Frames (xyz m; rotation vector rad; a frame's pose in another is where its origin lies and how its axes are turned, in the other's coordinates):
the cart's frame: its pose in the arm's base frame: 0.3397 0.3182 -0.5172 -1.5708 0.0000 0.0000
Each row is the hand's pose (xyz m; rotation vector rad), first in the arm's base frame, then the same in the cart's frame.
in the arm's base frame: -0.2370 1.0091 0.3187 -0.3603 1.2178 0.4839
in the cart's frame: -0.5767 -0.8359 0.6909 0.9750 0.5413 1.2551
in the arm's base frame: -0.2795 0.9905 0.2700 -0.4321 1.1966 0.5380
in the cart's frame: -0.6192 -0.7872 0.6723 0.9052 0.4810 1.2670
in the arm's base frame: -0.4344 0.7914 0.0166 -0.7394 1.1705 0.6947
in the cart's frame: -0.7741 -0.5338 0.4732 0.5906 0.3330 1.3055
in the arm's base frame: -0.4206 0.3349 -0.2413 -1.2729 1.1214 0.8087
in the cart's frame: -0.7603 -0.2759 0.0167 0.0655 0.2035 1.2558
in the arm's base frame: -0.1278 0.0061 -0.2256 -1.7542 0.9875 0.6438
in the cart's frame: -0.4675 -0.2916 -0.3121 -0.3430 0.2103 0.9979
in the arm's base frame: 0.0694 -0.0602 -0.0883 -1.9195 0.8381 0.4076
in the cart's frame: -0.2703 -0.4289 -0.3784 -0.4464 0.2587 0.7485
